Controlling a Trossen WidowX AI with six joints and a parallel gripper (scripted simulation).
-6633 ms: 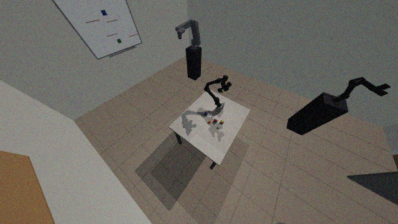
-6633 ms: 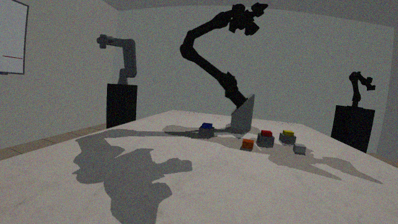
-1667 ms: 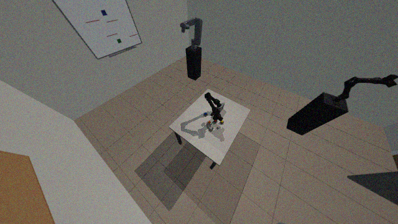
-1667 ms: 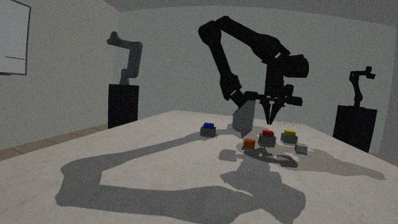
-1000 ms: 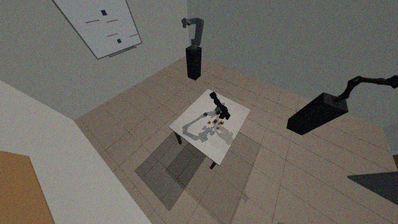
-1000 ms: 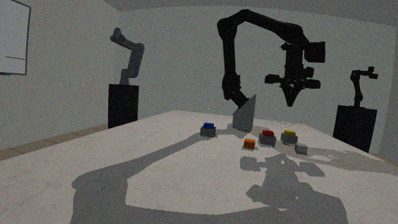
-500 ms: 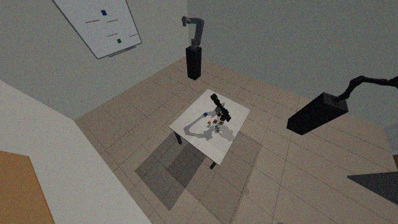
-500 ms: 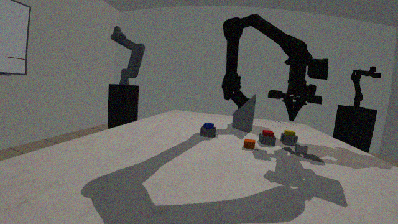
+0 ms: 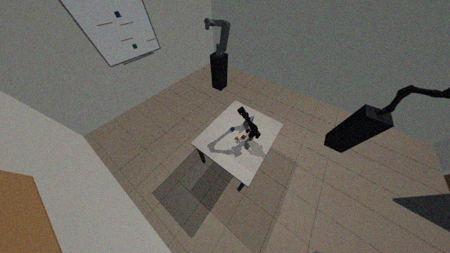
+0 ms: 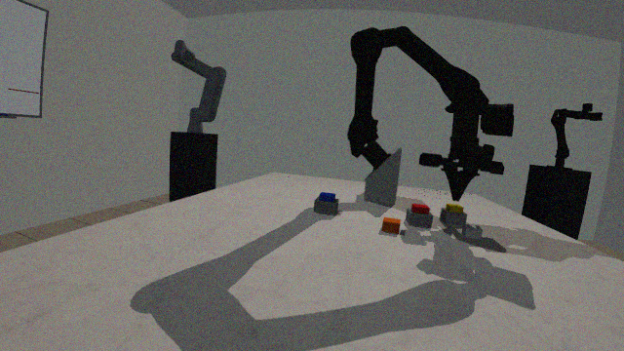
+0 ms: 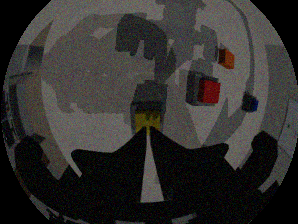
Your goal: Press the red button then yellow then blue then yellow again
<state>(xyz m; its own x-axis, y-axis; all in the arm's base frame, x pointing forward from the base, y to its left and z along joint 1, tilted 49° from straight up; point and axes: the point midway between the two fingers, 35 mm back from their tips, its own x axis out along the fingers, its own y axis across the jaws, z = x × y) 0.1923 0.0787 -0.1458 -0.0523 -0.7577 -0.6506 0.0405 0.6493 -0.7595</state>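
Right now my gripper tip is 2 cm above the yellow button. Also, from my gripper tip: orange block: 16 cm to the right, 11 cm ahead, 4 cm below; red button: 9 cm to the right, 4 cm ahead, 2 cm below; grey block: 11 cm ahead, 4 cm below.
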